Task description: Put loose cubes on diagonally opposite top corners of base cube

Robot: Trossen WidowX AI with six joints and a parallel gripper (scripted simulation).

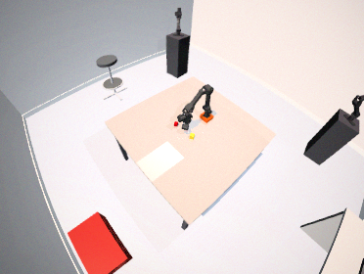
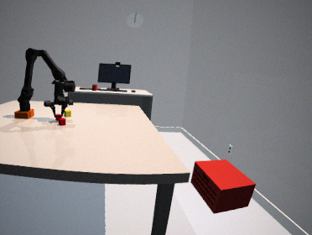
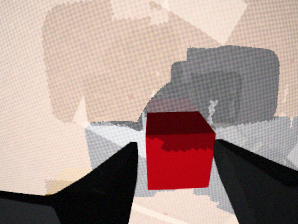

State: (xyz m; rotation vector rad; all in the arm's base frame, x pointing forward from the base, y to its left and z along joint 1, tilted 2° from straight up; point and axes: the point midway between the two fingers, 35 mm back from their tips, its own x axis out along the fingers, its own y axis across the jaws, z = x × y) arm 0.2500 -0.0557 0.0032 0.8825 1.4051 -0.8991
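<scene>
Now: gripper tip 50 mm short of the yellow cube and 110 mm to the right of it.
</scene>
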